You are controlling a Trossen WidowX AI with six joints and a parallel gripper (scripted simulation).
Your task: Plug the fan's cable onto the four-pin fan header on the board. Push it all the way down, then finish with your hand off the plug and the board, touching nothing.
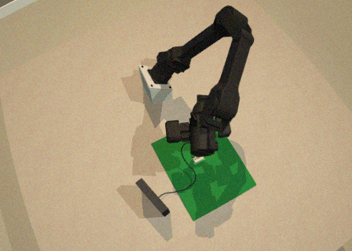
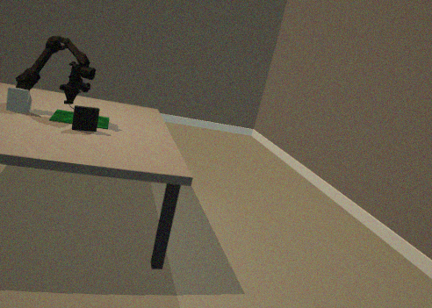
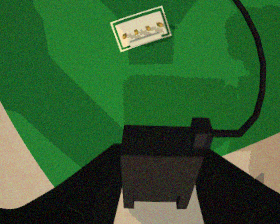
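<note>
The white four-pin header lies 50 mm ahead of my gripper tip, 10 mm to the right of it and 80 mm below it. The rest, counted from my gripper tip: dark fan 100 mm ahead, 190 mm to the right, 20 mm below; dark fan plug 10 mm behind; green board 70 mm ahead, 10 mm to the right, 90 mm below.
</note>
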